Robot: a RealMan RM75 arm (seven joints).
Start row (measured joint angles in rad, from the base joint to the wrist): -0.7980 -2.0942 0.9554 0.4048 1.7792 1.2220 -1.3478
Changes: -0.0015 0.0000 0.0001 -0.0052 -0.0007 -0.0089 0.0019; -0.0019 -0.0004 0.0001 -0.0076 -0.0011 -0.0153 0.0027; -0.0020 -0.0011 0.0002 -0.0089 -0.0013 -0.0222 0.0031; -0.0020 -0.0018 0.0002 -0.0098 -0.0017 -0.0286 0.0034; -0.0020 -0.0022 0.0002 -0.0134 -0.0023 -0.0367 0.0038; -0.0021 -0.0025 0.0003 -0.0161 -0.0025 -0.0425 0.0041; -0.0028 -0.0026 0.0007 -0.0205 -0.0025 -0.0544 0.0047; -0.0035 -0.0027 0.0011 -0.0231 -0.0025 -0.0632 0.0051
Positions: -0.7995 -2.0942 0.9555 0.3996 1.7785 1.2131 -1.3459; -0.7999 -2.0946 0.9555 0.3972 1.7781 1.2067 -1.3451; -0.8000 -2.0953 0.9556 0.3959 1.7779 1.1998 -1.3447; -0.8000 -2.0960 0.9556 0.3950 1.7775 1.1934 -1.3444; -0.8000 -2.0964 0.9556 0.3914 1.7769 1.1853 -1.3440; -0.8001 -2.0967 0.9557 0.3887 1.7767 1.1795 -1.3437; -0.8008 -2.0968 0.9561 0.3843 1.7767 1.1676 -1.3431; -0.8015 -2.0969 0.9565 0.3817 1.7767 1.1588 -1.3427
